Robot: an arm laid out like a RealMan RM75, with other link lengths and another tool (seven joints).
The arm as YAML. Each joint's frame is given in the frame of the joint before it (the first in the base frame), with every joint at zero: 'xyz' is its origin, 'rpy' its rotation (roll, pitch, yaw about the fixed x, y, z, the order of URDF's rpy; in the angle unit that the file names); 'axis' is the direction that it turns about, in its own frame. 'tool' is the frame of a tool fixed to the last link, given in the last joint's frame.
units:
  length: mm
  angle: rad
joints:
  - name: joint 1
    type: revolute
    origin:
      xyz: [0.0, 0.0, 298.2]
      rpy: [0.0, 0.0, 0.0]
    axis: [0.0, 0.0, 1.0]
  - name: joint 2
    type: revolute
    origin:
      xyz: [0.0, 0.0, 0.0]
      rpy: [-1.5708, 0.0, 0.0]
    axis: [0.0, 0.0, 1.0]
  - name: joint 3
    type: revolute
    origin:
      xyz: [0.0, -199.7, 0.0]
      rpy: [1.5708, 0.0, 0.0]
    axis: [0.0, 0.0, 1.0]
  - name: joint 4
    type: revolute
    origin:
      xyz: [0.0, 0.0, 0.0]
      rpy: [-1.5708, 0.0, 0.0]
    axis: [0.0, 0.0, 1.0]
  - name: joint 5
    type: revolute
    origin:
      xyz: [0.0, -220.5, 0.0]
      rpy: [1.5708, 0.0, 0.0]
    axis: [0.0, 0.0, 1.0]
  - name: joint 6
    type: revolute
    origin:
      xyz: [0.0, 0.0, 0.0]
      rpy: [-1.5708, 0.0, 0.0]
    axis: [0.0, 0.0, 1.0]
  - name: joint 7
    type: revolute
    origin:
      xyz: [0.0, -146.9, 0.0]
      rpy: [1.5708, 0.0, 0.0]
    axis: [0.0, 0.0, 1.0]
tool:
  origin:
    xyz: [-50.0, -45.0, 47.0]
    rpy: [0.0, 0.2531, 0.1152]
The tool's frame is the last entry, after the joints.
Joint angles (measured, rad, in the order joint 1, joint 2, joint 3, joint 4, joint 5, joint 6, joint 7), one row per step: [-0.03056, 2.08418, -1.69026, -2.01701, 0.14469, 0.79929, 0.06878]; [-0.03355, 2.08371, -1.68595, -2.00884, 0.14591, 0.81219, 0.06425]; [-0.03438, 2.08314, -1.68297, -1.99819, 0.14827, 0.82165, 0.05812]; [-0.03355, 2.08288, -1.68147, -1.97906, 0.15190, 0.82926, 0.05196]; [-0.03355, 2.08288, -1.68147, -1.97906, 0.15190, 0.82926, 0.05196]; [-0.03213, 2.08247, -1.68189, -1.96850, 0.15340, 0.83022, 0.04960]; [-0.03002, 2.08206, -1.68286, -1.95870, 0.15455, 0.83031, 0.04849]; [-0.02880, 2.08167, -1.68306, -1.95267, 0.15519, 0.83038, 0.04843]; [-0.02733, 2.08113, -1.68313, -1.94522, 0.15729, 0.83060, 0.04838]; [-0.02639, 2.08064, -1.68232, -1.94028, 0.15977, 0.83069, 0.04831]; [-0.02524, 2.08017, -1.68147, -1.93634, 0.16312, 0.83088, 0.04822]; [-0.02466, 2.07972, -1.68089, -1.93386, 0.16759, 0.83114, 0.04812]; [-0.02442, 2.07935, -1.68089, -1.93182, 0.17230, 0.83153, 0.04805]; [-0.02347, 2.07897, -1.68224, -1.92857, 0.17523, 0.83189, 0.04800]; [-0.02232, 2.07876, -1.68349, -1.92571, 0.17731, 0.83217, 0.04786]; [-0.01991, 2.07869, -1.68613, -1.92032, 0.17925, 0.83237, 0.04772]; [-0.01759, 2.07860, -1.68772, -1.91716, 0.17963, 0.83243, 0.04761]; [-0.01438, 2.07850, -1.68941, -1.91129, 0.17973, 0.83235, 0.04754]
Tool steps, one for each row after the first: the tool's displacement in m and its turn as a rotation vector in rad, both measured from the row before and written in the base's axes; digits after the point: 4 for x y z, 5 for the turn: [0.0066, -0.0003, -0.0018, -0.00951, -0.00645, -0.02055]; [0.0057, 0.0001, -0.0025, -0.01076, -0.00648, -0.01643]; [0.0073, 0.0006, -0.0047, -0.01566, -0.00538, -0.01973]; [0.0000, 0.0000, 0.0000, 0.00000, 0.00000, 0.00000]; [0.0030, 0.0005, -0.0025, -0.00734, -0.00223, -0.00721]; [0.0023, 0.0006, -0.0024, -0.00644, -0.00124, -0.00543]; [0.0016, 0.0003, -0.0013, -0.00342, -0.00044, -0.00388]; [0.0020, 0.0004, -0.0017, -0.00459, 0.00061, -0.00492]; [0.0015, 0.0002, -0.0009, -0.00264, 0.00125, -0.00357]; [0.0010, 0.0002, -0.0008, -0.00247, 0.00215, -0.00251]; [0.0007, 0.0001, -0.0008, -0.00241, 0.00336, -0.00164]; [0.0005, 0.0000, -0.0009, -0.00285, 0.00373, -0.00141]; [0.0005, 0.0002, -0.0014, -0.00399, 0.00198, -0.00123]; [0.0003, 0.0002, -0.0013, -0.00340, 0.00132, -0.00072]; [0.0004, 0.0004, -0.0022, -0.00574, 0.00109, -0.00093]; [-0.0001, 0.0004, -0.0012, -0.00312, -0.00015, 0.00038]; [0.0004, 0.0005, -0.0017, -0.00433, -0.00067, -0.00096]
